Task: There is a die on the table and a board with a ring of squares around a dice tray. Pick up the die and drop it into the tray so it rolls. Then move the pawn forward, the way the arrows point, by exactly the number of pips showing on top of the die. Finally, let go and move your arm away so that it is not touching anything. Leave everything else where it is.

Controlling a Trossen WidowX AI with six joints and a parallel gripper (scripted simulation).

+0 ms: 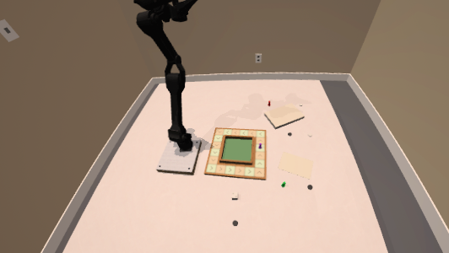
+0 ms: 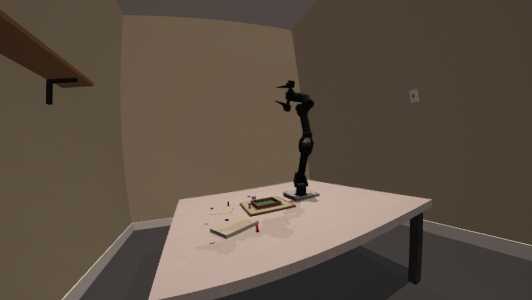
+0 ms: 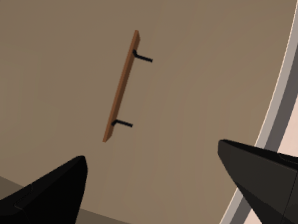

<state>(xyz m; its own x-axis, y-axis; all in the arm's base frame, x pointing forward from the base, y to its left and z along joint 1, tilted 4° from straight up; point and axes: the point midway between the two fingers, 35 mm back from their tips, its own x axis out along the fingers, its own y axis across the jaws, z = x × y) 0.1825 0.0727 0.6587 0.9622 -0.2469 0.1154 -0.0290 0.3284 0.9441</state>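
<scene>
My gripper tip is now 670 mm above the white die, 370 mm to the left of it and 50 mm short of it. Round my gripper tip: purple pawn: 660 mm below, 180 mm ahead, 130 mm to the right; green tray: 680 mm below, 140 mm to the right, 70 mm ahead; red pawn: 670 mm below, 290 mm ahead, 190 mm to the left.
</scene>
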